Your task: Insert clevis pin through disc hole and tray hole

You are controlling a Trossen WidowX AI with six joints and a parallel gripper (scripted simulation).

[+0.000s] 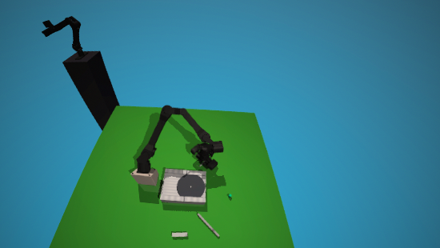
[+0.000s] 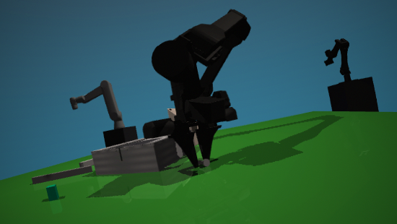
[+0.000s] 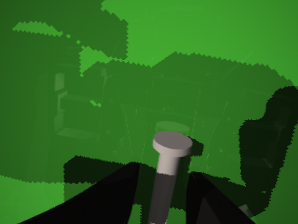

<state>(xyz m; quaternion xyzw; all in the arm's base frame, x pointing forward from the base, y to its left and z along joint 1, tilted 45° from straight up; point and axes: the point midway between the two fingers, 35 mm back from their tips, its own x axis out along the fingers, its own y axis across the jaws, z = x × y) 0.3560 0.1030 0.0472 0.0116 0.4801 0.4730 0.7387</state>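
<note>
Right now the steel clevis pin is 10 mm to the right of my gripper tip, 10 mm behind it and 10 mm above it. The rest, counted from my gripper tip: round disc (180 mm to the right, 80 mm behind, 60 mm above); rimmed steel tray (170 mm to the right, 120 mm behind, 40 mm above); small teal block (230 mm to the right, 150 mm ahead, 10 mm above).
</note>
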